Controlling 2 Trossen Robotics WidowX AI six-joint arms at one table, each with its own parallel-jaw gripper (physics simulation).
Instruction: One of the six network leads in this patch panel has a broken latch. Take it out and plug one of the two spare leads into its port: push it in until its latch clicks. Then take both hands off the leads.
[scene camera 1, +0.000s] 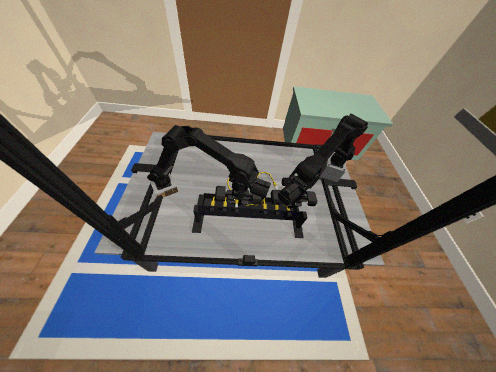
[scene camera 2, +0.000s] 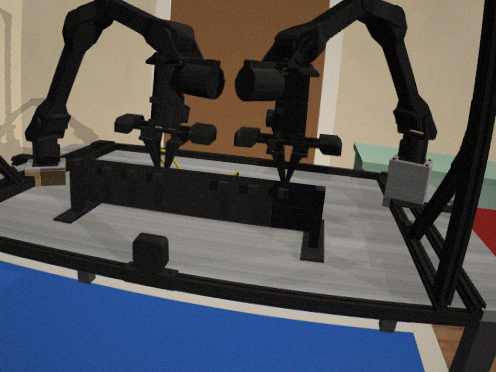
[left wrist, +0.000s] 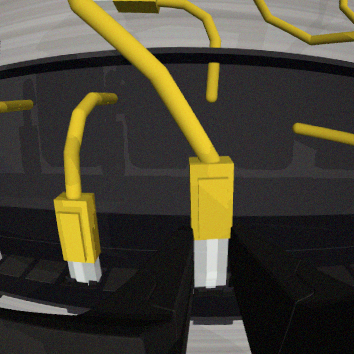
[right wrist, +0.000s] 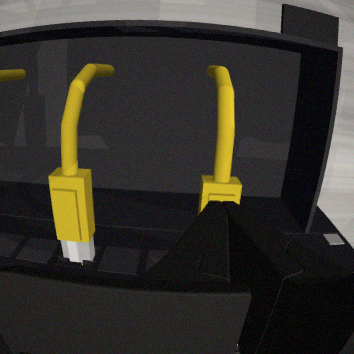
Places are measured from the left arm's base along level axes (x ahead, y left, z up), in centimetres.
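Where they show: left gripper, between the fingertips: (scene camera 1: 236, 204) (scene camera 2: 162, 172) (left wrist: 209, 236); right gripper, between the fingertips: (scene camera 1: 288, 207) (scene camera 2: 284, 187) (right wrist: 219, 212); left arm's base, origin of its link: (scene camera 1: 162, 183) (scene camera 2: 45, 163); right arm's base, origin of its link: (scene camera 1: 336, 162) (scene camera 2: 412, 160).
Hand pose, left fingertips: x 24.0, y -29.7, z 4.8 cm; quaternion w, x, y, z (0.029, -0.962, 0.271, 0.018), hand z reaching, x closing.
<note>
Each offset is from my left fingertips to the top centre of the thing. "spot": to the spot under its first point.
The black patch panel {dx +5.4, dy -3.8, dz +1.7 cm} (scene camera 1: 250, 212) (scene camera 2: 200, 205) stands on the table, with yellow leads in its ports. My left gripper (scene camera 2: 162, 165) (left wrist: 209, 236) is shut on a yellow lead {dx +0.2, dy +0.3, dz +0.9 cm} (left wrist: 212, 200), upright at a port left of the panel's middle. More of its clear tip shows than on the neighbouring lead {dx -4.9, dy +1.7, dz +0.3 cm} (left wrist: 77, 227); its latch and depth are hard to tell. A lead's yellow plug {spot: dx +2.1, dy +10.8, dz -8.1 cm} (left wrist: 136, 6) lies behind the panel, its cable running to the panel wall. My right gripper (scene camera 2: 285, 181) (right wrist: 219, 212) is shut and empty, right in front of the rightmost lead {spot: dx +20.3, dy -11.8, dz -0.3 cm} (right wrist: 221, 189); another lead {dx +14.6, dy -10.7, dz +0.3 cm} (right wrist: 72, 205) stands left of it.
A loose yellow cable (scene camera 1: 266, 173) (left wrist: 310, 39) lies behind the panel. A brown block (scene camera 1: 167, 192) (scene camera 2: 46, 176) is at the left and a grey box (scene camera 2: 407, 181) at the right, by the arm bases. A black frame (scene camera 1: 190, 260) edges the table.
</note>
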